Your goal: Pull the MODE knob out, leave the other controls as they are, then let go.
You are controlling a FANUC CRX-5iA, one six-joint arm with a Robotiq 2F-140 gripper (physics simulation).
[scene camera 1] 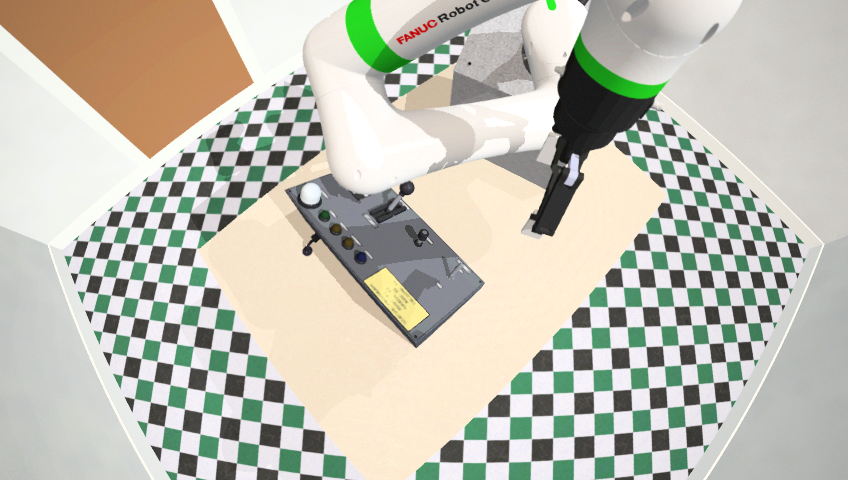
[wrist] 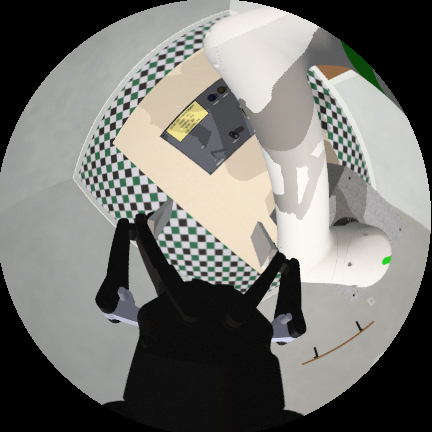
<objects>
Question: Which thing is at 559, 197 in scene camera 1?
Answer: My gripper.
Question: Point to a control panel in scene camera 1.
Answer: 410, 282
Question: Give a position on a control panel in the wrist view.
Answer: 204, 126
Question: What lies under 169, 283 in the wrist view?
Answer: My gripper.
</objects>
